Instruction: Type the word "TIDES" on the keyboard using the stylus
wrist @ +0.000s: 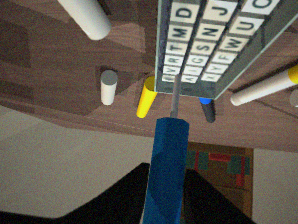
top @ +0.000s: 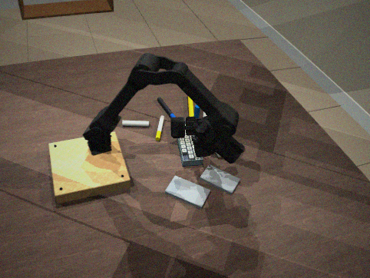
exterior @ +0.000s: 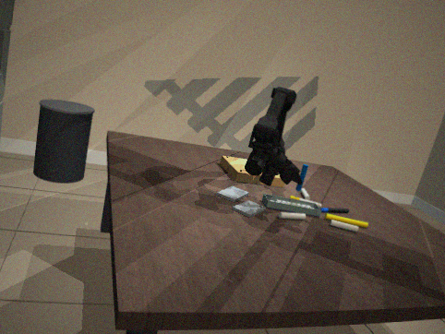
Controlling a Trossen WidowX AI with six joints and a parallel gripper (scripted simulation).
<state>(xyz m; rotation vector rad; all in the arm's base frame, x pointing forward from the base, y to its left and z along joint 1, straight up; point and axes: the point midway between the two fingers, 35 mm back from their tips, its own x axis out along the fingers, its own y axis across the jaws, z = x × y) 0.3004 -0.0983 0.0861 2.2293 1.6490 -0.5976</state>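
Now: gripper tip 180 mm to the right of the blue-capped black pen, 100 mm above it and 10 mm past it. From my gripper tip the other things lie so: blue stylus (10 mm below); grey stylus tip (50 mm below).
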